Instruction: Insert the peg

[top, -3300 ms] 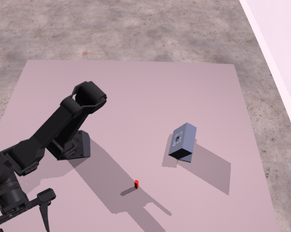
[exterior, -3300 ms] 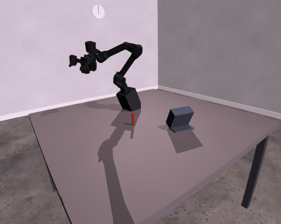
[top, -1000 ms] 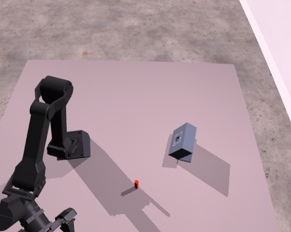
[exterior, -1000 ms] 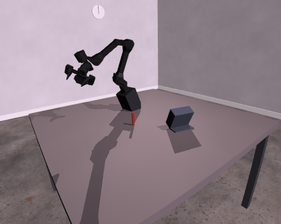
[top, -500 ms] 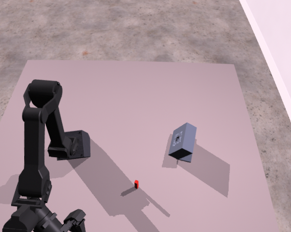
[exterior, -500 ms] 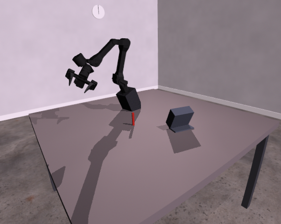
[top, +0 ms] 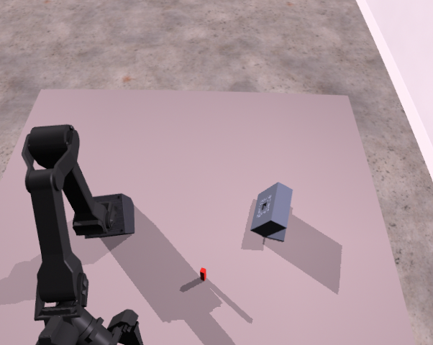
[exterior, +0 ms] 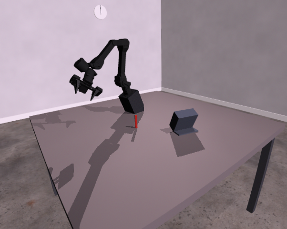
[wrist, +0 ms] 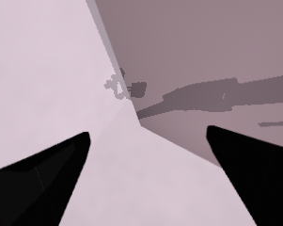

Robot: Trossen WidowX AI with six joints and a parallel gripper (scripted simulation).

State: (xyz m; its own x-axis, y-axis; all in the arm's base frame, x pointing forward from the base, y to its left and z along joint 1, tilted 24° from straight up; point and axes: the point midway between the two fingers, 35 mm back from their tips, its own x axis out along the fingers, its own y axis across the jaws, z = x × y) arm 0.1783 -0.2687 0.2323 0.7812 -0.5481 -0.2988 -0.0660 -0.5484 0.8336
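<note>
Right now my hand is 90 mm short of the red peg, 260 mm to the right of it and 200 mm above it. The rest, counted from my hand: thin flat foot plate 290 mm ahead, 480 mm to the left, 230 mm below.
</note>
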